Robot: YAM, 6 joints.
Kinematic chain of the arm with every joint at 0, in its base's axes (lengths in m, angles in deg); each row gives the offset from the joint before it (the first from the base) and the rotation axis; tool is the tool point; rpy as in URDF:
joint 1: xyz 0 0 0.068 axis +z
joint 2: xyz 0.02 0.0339 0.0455 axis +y
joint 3: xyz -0.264 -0.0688 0 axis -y
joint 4: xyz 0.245 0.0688 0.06 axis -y
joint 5: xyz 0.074 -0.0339 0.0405 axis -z
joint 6: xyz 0.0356 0 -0.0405 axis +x
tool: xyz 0 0 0 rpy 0 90 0
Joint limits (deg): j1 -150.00..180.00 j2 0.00..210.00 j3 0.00..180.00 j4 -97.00..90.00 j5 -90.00..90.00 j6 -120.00..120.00
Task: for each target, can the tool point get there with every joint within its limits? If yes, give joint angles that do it. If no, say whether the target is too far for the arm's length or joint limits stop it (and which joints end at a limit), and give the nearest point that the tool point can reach.
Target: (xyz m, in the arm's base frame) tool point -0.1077 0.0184 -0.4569
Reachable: no: joint limits stop it (at a limit: joint 2) | nearest point -0.1370 0.0234 -0.3633 | short by 0.098 m
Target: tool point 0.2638 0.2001 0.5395
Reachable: yes | joints 39.07 94.89 125.19 -36.92 17.79 -23.62
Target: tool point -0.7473 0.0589 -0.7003
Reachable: no: too far | nearest point -0.4615 0.0364 -0.3101 | short by 0.484 m
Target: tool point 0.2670 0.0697 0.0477
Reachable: yes | joints 10.12 117.22 50.94 -34.51 -37.50 36.48
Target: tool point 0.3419 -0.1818 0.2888
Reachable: yes | joints -30.97 103.82 91.99 -48.25 -34.41 -8.83
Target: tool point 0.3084 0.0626 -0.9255
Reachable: no: too far | nearest point 0.2694 0.0547 -0.3794 | short by 0.548 m
